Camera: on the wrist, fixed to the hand. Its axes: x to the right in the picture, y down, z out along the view.
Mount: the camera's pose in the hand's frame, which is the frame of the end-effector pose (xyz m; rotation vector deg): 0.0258 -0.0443 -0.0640 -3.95 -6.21 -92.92
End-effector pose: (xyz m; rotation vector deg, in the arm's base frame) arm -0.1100 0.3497 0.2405 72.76 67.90 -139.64
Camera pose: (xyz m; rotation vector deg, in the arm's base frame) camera -0.1062 0.4303 0.2258 5.11 -82.85 85.73
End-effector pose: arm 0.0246 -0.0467 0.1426 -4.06 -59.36 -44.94
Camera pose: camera 0.0519 -0.1192 0.1157 44.20 -59.42 -130.58
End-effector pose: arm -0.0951 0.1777 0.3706 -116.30 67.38 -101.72
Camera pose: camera -0.1350 0.2117 0.4336 116.50 30.95 64.62
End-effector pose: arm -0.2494 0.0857 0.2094 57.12 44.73 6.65
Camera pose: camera -0.2826 0.1173 0.1414 4.42 71.96 -73.25
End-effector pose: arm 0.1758 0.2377 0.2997 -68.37 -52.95 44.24
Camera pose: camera 0.2456 0.2244 0.3407 -9.10 -91.26 -29.98
